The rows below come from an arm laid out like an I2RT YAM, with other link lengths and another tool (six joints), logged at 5 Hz.
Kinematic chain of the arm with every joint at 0, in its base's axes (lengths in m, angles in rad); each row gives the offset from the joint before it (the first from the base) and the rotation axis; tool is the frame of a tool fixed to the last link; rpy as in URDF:
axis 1: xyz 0 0 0.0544 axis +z
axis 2: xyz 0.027 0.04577 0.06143 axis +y
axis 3: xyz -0.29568 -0.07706 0 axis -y
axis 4: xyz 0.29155 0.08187 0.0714 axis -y
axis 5: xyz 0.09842 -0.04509 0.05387 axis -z
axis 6: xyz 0.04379 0 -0.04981 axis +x
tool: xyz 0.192 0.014 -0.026 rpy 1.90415 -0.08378 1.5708
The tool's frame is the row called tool.
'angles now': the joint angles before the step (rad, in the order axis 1, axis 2, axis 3, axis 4, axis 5, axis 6). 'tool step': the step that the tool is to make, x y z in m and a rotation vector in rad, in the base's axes. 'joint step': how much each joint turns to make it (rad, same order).
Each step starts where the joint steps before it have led.
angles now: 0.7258, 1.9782, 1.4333, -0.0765, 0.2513, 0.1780
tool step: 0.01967, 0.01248, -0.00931, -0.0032, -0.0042, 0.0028
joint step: -0.0064, 0.0837, 0.0863, 0.0008, -0.0045, -0.0098
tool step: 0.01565, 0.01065, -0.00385, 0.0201, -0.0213, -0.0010
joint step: -0.0042, 0.0543, 0.0420, 0.0418, -0.0032, -0.0009
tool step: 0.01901, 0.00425, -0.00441, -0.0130, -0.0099, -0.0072
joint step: -0.0097, 0.0638, 0.0818, -0.0152, 0.0069, -0.0155
